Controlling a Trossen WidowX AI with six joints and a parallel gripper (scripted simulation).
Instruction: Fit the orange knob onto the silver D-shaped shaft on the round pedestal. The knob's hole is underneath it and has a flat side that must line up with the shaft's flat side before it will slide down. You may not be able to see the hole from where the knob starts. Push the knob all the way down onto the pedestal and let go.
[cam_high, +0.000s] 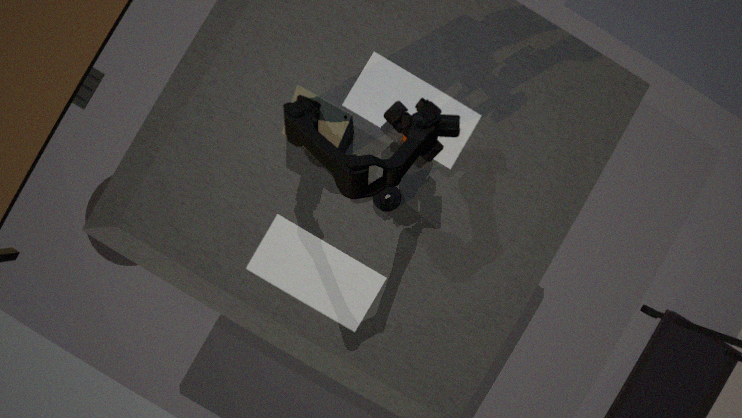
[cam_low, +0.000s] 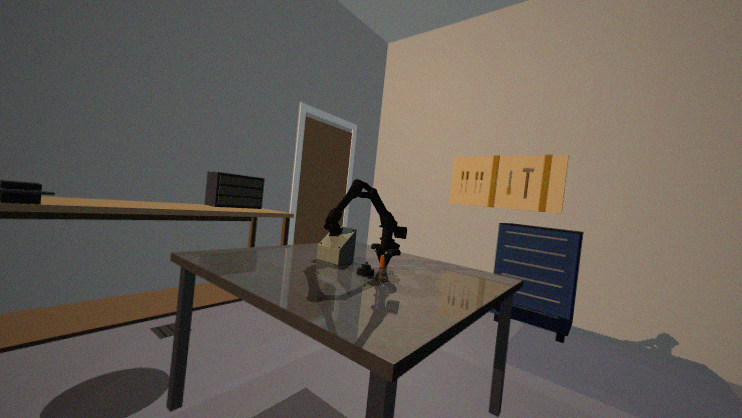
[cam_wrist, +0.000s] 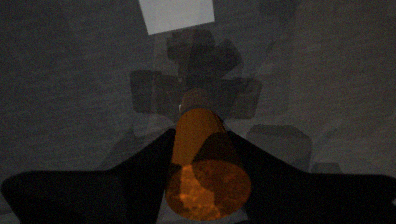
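Right now my gripper tip is 200 mm to the left of the dark round pedestal and 20 mm below it. Round my gripper tip: orange knob: 40 mm above.
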